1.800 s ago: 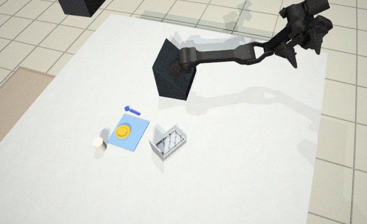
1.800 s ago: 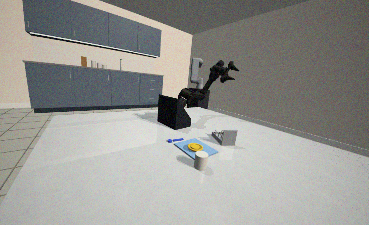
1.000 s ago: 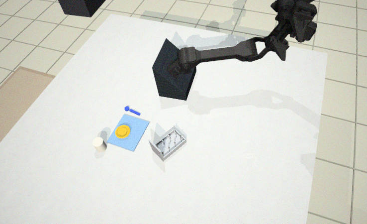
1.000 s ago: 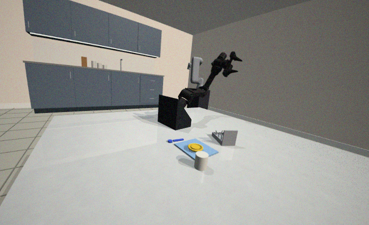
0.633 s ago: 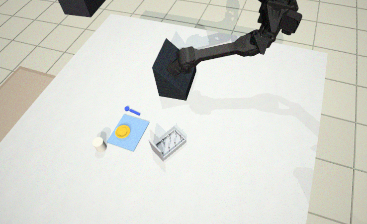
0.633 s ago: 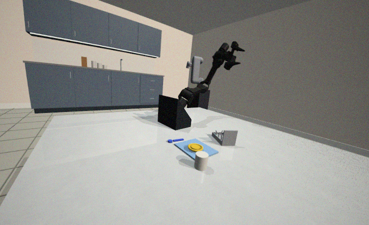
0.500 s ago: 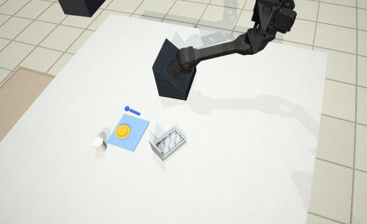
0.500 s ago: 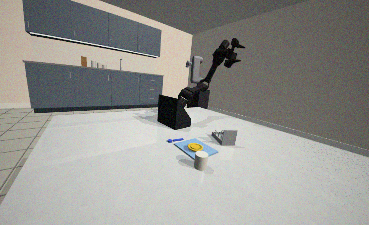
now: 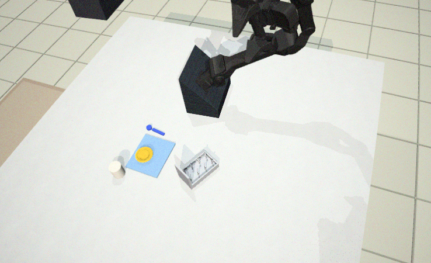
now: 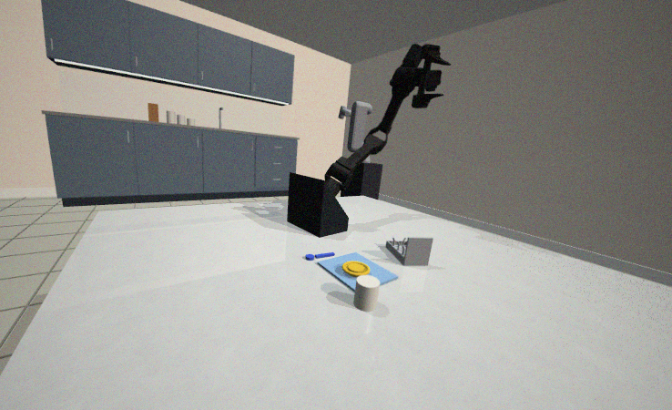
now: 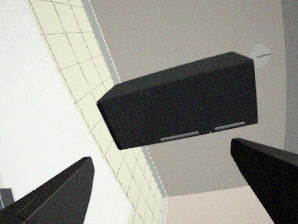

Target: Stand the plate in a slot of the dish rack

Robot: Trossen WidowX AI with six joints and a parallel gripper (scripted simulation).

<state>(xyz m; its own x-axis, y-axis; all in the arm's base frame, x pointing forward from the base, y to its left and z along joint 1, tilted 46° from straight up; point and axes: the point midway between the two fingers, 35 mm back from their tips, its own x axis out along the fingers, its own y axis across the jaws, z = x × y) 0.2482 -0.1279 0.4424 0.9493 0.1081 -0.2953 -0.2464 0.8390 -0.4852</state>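
Now: gripper tip 51 cm above the yellow plate, 36 cm to the left of it and 4 cm short of it. Also, from my gripper tip: light blue mat 52 cm below, 34 cm to the right, 3 cm ahead; grey dish rack 50 cm below, 15 cm to the right, 4 cm ahead; blue spoon 52 cm below, 38 cm to the right, 8 cm behind.
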